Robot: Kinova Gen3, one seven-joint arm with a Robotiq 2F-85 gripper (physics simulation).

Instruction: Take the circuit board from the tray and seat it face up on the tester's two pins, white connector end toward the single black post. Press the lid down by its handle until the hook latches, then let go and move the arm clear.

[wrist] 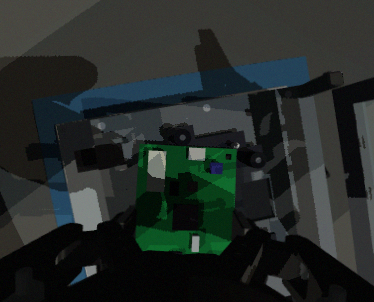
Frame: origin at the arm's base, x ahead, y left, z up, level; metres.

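Seen in the pictures: gripper, fingertip midpoint: [185, 221].
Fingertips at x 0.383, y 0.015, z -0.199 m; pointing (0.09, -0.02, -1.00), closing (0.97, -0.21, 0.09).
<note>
Pixels of each thing's top centre, then the offset from my fingertips to it. "spot": a spot on its surface instead.
- green circuit board, top centre: [186, 228] dz +0.020, dx +0.000, dy +0.002 m
- small blue block, surface spot: [216, 168] spot: dz +0.013, dx +0.028, dy +0.037 m
- grey fixture, surface spot: [230, 116] spot: dz -0.009, dx +0.050, dy +0.074 m
- dark arm with a knob, surface spot: [336, 79] spot: dz +0.027, dx +0.116, dy +0.084 m
- black block, top centre: [87, 159] dz +0.038, dx -0.048, dy +0.058 m
- black-framed object, surface spot: [347, 145] spot: dz +0.031, dx +0.113, dy +0.039 m
The green circuit board [212, 195] lies face up in the wrist view's middle. Its larger white blocks [157, 162] [196, 153] are at its far end, with a small blue block [216, 168] nearby. My gripper [185, 221] is shut on the circuit board, with a fingertip against each side edge near its close end. The contacts are dark and partly hidden. Past the board's far edge are two round black posts [182, 137] [258, 160] on a grey fixture [230, 116]. Pins under the board are hidden; I cannot tell if it touches the fixture.
A blue base [280, 70] shows around the grey fixture. A dark arm with a knob [336, 79] sticks out at its far right corner. A black block [100, 156] stands at left. A black-framed object [347, 145] with a pale panel is at the right edge.
</note>
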